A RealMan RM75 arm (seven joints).
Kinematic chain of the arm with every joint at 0, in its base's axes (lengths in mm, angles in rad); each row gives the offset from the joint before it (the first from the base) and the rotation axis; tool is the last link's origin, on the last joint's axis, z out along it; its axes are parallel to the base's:
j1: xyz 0 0 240.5 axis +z
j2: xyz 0 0 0 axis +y
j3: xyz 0 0 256 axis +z
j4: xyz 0 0 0 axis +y
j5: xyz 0 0 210 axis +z
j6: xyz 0 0 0 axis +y
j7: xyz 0 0 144 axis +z
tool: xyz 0 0 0
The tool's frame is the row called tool.
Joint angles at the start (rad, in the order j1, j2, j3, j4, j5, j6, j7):
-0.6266, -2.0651, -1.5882, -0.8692, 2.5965, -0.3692, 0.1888
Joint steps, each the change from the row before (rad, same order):
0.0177, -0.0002, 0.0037, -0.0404, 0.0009, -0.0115, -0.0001
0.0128, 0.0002, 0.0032, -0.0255, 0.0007, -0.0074, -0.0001
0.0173, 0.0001, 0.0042, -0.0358, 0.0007, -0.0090, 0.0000
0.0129, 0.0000, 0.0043, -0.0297, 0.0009, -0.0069, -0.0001
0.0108, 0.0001, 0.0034, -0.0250, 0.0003, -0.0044, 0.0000
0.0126, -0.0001, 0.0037, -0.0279, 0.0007, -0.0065, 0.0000
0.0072, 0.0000, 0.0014, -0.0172, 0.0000, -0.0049, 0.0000
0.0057, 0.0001, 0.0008, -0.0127, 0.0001, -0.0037, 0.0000
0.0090, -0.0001, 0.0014, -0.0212, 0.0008, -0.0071, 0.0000
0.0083, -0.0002, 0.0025, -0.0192, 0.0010, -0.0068, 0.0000
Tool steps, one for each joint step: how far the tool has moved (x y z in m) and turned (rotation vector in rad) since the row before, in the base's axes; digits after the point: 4 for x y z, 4 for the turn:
0.0042, -0.0017, 0.0029, 0.0039, -0.0062, -0.0134
0.0020, -0.0016, 0.0018, 0.0019, -0.0030, -0.0072
0.0032, -0.0020, 0.0027, 0.0040, -0.0048, -0.0114
0.0035, -0.0015, 0.0021, 0.0032, -0.0034, -0.0117
0.0031, -0.0012, 0.0020, 0.0040, -0.0035, -0.0105
0.0031, -0.0017, 0.0021, 0.0032, -0.0034, -0.0103
0.0020, -0.0010, 0.0014, 0.0019, -0.0027, -0.0059
0.0013, -0.0008, 0.0012, 0.0016, -0.0018, -0.0039
0.0023, -0.0013, 0.0018, 0.0018, -0.0024, -0.0067
0.0021, -0.0014, 0.0012, 0.0004, -0.0013, -0.0063

